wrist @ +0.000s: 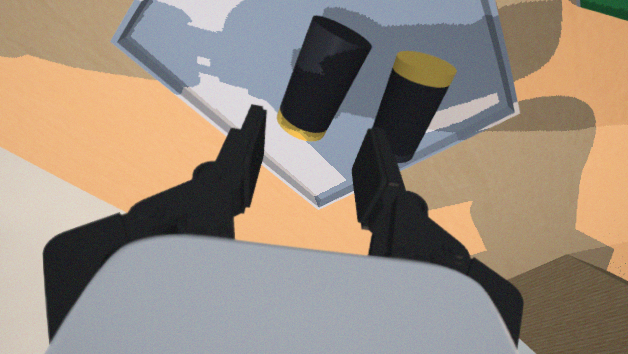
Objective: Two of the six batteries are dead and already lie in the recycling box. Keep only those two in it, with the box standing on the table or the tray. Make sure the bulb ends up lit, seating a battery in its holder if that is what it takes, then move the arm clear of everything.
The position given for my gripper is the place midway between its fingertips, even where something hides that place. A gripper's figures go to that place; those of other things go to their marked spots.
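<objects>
My gripper (313, 139) is 0.13 m from the lens; a grey-blue tray (219, 65) is 0.18 m from the lens.
</objects>
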